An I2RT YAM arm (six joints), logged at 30 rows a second.
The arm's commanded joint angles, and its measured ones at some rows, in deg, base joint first. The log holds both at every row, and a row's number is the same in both.
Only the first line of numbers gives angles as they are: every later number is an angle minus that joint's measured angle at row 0.
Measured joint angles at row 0:
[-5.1, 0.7, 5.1, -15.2, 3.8, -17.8]
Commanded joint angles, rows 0 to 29:
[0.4, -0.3, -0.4, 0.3, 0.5, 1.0]
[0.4, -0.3, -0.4, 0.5, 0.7, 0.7]
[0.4, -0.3, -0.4, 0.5, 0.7, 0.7]
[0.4, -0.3, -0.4, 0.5, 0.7, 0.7]
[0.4, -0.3, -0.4, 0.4, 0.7, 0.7]
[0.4, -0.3, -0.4, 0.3, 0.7, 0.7]
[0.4, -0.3, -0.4, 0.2, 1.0, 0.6]
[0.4, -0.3, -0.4, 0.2, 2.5, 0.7]
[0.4, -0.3, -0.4, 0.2, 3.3, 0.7]
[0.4, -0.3, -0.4, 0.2, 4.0, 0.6]
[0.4, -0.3, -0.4, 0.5, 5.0, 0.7]
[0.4, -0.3, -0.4, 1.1, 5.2, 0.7]
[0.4, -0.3, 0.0, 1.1, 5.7, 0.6]
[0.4, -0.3, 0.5, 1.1, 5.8, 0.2]
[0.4, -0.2, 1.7, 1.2, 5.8, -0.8]
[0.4, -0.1, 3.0, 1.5, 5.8, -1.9]
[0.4, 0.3, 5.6, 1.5, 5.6, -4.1]
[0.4, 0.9, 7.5, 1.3, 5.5, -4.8]
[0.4, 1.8, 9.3, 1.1, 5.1, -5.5]
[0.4, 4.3, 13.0, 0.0, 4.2, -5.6]
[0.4, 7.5, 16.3, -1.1, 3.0, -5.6]
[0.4, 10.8, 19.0, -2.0, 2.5, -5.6]
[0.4, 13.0, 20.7, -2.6, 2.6, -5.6]
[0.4, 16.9, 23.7, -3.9, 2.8, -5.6]
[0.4, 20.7, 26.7, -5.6, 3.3, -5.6]
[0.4, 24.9, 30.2, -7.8, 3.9, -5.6]
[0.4, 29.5, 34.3, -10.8, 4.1, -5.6]
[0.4, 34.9, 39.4, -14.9, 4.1, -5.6]
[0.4, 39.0, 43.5, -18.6, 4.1, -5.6]
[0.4, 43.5, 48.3, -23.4, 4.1, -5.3]
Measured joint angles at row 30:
[0.0, 33.0, 36.5, -14.9, 3.6, -5.2]
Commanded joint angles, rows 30 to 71:
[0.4, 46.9, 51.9, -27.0, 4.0, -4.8]
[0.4, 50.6, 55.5, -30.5, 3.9, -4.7]
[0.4, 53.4, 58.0, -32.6, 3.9, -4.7]
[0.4, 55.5, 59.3, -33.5, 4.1, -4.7]
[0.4, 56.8, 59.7, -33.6, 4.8, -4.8]
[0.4, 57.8, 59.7, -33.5, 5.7, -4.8]
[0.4, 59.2, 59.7, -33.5, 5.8, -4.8]
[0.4, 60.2, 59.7, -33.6, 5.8, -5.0]
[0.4, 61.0, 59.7, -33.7, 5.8, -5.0]
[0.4, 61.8, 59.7, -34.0, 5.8, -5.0]
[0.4, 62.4, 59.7, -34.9, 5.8, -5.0]
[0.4, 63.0, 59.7, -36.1, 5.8, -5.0]
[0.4, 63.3, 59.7, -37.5, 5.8, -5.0]
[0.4, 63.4, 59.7, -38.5, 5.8, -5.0]
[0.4, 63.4, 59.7, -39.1, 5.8, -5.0]
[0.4, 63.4, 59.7, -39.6, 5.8, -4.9]
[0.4, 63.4, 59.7, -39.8, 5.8, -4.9]
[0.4, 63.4, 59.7, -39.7, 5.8, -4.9]
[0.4, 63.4, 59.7, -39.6, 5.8, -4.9]
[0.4, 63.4, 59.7, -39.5, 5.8, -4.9]
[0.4, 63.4, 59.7, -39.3, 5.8, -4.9]
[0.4, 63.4, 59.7, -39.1, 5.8, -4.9]
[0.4, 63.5, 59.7, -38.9, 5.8, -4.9]
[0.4, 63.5, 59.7, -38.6, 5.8, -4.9]
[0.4, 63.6, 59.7, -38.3, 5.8, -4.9]
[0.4, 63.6, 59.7, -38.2, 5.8, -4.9]
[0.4, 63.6, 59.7, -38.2, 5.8, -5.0]
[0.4, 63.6, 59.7, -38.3, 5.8, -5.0]
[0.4, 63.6, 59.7, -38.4, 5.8, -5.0]
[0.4, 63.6, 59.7, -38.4, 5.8, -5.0]
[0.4, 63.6, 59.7, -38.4, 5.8, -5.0]
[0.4, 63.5, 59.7, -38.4, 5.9, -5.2]
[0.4, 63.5, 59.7, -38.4, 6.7, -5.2]
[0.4, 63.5, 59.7, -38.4, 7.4, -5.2]
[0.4, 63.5, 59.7, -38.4, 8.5, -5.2]
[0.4, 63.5, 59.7, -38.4, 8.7, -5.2]
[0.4, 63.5, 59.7, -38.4, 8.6, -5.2]
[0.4, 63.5, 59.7, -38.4, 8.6, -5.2]
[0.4, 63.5, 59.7, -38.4, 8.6, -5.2]
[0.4, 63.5, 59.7, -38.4, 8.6, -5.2]
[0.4, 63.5, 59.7, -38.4, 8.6, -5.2]
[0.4, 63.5, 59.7, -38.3, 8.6, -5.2]
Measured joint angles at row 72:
[0.0, 63.3, 58.8, -38.6, 7.5, -5.2]
